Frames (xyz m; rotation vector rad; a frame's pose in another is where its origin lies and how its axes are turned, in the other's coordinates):
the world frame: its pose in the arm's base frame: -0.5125 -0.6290 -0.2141 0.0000 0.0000 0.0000
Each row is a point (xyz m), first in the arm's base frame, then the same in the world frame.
Working: the arm's base frame: its pose in the world frame: 0.5125 0.6290 0.2141 0.0000 0.0000 0.0000

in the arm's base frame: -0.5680 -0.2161 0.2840
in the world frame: -0.0555 0.4129 0.4981
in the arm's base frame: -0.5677 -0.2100 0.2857
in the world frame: -0.0552 0.4190 0.4998
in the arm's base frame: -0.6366 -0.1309 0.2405
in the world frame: -0.1241 0.4981 0.4546
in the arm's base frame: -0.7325 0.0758 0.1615
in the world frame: -0.2200 0.7048 0.3756
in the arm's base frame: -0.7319 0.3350 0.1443
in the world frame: -0.2194 0.9640 0.3584
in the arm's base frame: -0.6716 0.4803 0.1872
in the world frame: -0.1591 1.1093 0.4013
